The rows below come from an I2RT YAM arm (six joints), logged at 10 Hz.
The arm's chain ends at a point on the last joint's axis. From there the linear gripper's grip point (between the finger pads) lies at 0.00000 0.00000 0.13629 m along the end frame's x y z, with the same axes.
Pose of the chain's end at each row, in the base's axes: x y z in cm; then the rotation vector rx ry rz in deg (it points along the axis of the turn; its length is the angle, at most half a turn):
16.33, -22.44, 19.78, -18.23, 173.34, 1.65
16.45, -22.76, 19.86, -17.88, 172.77, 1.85
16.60, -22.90, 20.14, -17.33, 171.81, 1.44
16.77, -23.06, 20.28, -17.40, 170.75, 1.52
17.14, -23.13, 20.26, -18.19, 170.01, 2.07
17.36, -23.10, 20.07, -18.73, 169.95, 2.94
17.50, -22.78, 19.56, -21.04, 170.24, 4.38
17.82, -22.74, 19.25, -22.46, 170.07, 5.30
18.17, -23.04, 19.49, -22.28, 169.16, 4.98
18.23, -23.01, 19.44, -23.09, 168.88, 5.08
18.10, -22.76, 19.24, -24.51, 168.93, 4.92
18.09, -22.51, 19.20, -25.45, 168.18, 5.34
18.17, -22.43, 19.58, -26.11, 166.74, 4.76
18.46, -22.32, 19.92, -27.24, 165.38, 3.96
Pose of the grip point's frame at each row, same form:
17.65, -22.04, 6.22, -18.23, 173.34, 1.65
17.91, -22.32, 6.32, -17.88, 172.77, 1.85
18.30, -22.50, 6.62, -17.33, 171.81, 1.44
18.72, -22.62, 6.80, -17.40, 170.75, 1.52
19.23, -22.58, 6.80, -18.19, 170.01, 2.07
19.43, -22.40, 6.62, -18.73, 169.95, 2.94
19.39, -21.85, 6.10, -21.04, 170.24, 4.38
19.68, -21.65, 5.79, -22.46, 170.07, 5.30
20.25, -21.97, 6.06, -22.28, 169.16, 4.98
20.34, -21.91, 6.02, -23.09, 168.88, 5.08
20.15, -21.67, 5.81, -24.51, 168.93, 4.92
20.26, -21.32, 5.80, -25.45, 168.18, 5.34
20.66, -21.27, 6.23, -26.11, 166.74, 4.76
21.23, -21.22, 6.62, -27.24, 165.38, 3.96

